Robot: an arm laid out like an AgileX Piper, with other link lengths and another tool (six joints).
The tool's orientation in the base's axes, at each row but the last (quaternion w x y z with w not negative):
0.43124, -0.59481, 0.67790, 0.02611
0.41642, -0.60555, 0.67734, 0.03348
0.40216, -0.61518, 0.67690, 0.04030
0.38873, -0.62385, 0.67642, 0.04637
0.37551, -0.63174, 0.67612, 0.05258
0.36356, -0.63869, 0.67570, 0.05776
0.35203, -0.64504, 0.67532, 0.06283
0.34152, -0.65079, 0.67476, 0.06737
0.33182, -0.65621, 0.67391, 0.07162
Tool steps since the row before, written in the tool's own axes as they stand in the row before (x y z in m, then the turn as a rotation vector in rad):
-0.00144, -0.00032, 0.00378, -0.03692, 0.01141, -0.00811
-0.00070, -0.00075, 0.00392, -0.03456, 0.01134, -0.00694
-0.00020, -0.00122, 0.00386, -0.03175, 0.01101, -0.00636
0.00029, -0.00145, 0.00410, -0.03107, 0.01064, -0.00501
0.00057, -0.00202, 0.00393, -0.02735, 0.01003, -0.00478
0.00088, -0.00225, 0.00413, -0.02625, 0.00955, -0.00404
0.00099, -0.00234, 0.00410, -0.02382, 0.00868, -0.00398
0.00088, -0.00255, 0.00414, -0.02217, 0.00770, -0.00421
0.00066, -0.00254, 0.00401, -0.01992, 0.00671, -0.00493
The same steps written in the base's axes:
0.00224, 0.00311, -0.00133, -0.01688, 0.02782, 0.02237
0.00263, 0.00251, -0.00178, -0.01602, 0.02657, 0.02021
0.00295, 0.00199, -0.00194, -0.01523, 0.02456, 0.01830
0.00322, 0.00170, -0.00240, -0.01421, 0.02467, 0.01712
0.00359, 0.00128, -0.00231, -0.01327, 0.02164, 0.01506
0.00383, 0.00112, -0.00264, -0.01244, 0.02106, 0.01409
0.00384, 0.00102, -0.00274, -0.01142, 0.01894, 0.01301
0.00397, 0.00112, -0.00272, -0.01047, 0.01730, 0.01263
0.00384, 0.00125, -0.00258, -0.00962, 0.01491, 0.01230

